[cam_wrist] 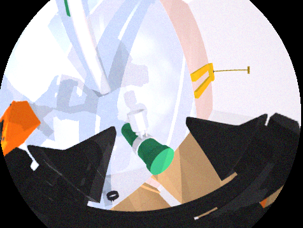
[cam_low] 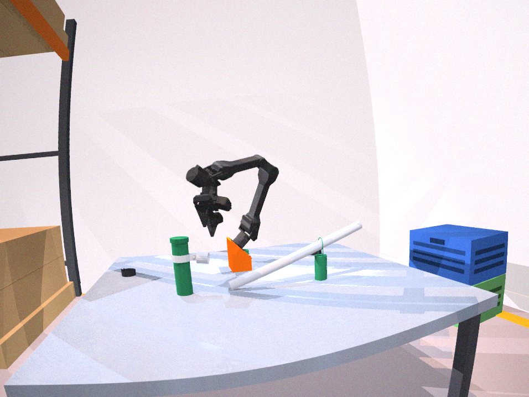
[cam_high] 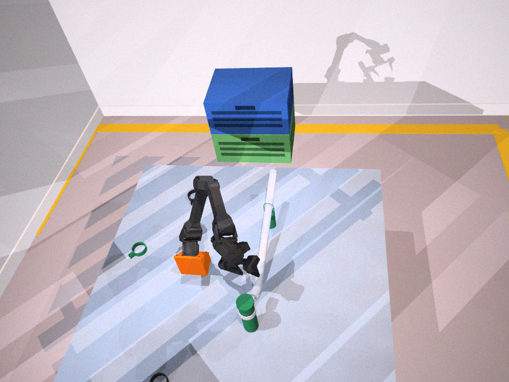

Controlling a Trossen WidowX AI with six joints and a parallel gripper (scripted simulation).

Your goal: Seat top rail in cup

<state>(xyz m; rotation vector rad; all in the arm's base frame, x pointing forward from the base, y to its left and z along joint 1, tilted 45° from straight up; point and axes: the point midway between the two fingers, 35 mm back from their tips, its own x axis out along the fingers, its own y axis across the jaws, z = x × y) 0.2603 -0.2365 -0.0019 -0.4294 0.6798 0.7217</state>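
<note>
The white brace band lies 8 cm below my gripper tip, 7 cm to the right of it and 1 cm behind it. From my gripper tip the other things lie so: short green post: 40 cm to the left, 11 cm below, 5 cm ahead.
</note>
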